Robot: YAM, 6 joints.
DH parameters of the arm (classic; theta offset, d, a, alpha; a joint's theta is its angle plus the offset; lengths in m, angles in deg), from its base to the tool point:
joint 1: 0 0.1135 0.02 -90
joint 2: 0 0 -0.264 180
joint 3: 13.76 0 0.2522 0
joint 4: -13.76 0 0.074 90
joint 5: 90 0 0 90
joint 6: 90 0.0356 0 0
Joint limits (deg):
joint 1: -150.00..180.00
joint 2: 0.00..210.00
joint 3: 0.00..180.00
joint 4: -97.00..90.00
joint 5: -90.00..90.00
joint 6: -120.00..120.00
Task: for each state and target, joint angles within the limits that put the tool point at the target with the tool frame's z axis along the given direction. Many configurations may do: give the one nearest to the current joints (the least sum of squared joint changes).
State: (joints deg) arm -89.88 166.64 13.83 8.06 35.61 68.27
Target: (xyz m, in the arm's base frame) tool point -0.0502 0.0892 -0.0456 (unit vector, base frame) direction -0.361 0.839 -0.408
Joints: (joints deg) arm -57.81 209.88 12.16 42.05 -8.13 68.27
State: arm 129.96 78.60 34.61 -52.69 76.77 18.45
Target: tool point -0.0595 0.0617 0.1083 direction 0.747 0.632 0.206
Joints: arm 155.52 128.79 19.48 -96.92 62.22 18.45
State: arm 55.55 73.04 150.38 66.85 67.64 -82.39
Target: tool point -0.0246 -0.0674 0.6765 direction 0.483 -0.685 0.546
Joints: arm 45.83 60.61 120.79 45.65 55.43 -82.39
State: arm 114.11 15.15 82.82 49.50 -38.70 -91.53
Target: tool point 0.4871 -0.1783 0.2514 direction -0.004 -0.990 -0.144
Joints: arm 163.64 4.93 133.36 79.21 -71.92 -91.53
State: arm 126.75 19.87 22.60 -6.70 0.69 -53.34
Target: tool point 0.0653 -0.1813 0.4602 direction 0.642 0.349 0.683
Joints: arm 102.36 0.10 70.76 2.76 44.56 -53.34
